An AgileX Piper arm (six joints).
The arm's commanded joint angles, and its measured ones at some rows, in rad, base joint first. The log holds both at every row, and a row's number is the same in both.
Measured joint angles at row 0:
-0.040, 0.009, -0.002, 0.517, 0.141, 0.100
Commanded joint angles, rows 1 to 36:
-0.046, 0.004, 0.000, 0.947, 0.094, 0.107
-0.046, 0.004, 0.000, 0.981, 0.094, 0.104
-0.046, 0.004, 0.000, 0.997, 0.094, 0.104
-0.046, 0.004, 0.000, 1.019, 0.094, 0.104
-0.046, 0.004, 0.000, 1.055, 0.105, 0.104
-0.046, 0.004, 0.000, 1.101, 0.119, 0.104
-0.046, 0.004, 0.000, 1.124, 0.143, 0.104
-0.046, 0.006, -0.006, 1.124, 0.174, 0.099
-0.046, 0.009, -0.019, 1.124, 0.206, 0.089
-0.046, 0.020, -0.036, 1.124, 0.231, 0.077
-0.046, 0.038, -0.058, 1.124, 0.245, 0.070
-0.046, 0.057, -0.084, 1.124, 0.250, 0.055
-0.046, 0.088, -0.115, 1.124, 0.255, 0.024
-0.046, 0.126, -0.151, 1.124, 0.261, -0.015
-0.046, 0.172, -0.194, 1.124, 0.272, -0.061
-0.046, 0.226, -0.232, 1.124, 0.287, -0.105
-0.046, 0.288, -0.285, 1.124, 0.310, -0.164
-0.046, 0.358, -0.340, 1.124, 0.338, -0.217
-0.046, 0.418, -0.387, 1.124, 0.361, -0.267
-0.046, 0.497, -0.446, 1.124, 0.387, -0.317
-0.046, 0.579, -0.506, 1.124, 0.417, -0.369
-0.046, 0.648, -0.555, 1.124, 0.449, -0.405
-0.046, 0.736, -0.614, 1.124, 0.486, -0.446
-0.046, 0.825, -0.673, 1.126, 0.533, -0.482
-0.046, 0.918, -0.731, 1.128, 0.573, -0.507
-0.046, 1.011, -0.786, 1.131, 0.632, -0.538
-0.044, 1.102, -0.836, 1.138, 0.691, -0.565
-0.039, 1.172, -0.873, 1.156, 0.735, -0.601
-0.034, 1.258, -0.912, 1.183, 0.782, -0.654
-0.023, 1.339, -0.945, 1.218, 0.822, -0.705
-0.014, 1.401, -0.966, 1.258, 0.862, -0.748
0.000, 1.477, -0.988, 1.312, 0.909, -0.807
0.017, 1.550, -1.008, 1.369, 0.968, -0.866
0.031, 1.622, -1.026, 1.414, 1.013, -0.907
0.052, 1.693, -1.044, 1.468, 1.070, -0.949
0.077, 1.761, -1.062, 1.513, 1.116, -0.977
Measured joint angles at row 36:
0.012, 1.537, -0.999, 1.343, 0.924, -0.811
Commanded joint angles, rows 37 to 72:
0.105, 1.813, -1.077, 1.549, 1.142, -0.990
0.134, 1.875, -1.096, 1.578, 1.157, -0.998
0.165, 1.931, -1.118, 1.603, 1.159, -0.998
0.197, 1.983, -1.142, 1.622, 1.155, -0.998
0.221, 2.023, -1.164, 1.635, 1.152, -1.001
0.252, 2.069, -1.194, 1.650, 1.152, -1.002
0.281, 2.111, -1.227, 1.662, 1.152, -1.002
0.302, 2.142, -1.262, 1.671, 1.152, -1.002
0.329, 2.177, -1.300, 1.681, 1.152, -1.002
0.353, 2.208, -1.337, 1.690, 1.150, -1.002
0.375, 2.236, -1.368, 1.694, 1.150, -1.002
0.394, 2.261, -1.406, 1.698, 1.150, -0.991
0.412, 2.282, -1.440, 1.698, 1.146, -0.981
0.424, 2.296, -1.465, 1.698, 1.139, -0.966
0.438, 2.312, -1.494, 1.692, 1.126, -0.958
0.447, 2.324, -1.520, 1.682, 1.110, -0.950
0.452, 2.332, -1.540, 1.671, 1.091, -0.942
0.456, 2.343, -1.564, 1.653, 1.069, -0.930
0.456, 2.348, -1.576, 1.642, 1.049, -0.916
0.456, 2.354, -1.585, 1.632, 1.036, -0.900
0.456, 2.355, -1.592, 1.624, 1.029, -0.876
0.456, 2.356, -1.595, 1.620, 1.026, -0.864
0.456, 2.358, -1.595, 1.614, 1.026, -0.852
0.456, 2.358, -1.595, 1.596, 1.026, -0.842
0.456, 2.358, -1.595, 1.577, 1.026, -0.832
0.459, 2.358, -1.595, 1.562, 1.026, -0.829
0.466, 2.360, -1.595, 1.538, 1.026, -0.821
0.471, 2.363, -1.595, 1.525, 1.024, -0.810
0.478, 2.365, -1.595, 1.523, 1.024, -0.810
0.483, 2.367, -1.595, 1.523, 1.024, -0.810
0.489, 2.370, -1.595, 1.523, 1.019, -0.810
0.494, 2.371, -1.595, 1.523, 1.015, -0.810
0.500, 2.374, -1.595, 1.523, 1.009, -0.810
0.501, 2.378, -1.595, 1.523, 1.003, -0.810
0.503, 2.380, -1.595, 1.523, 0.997, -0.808
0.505, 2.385, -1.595, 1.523, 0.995, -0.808
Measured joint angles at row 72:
0.493, 2.370, -1.585, 1.526, 1.010, -0.807
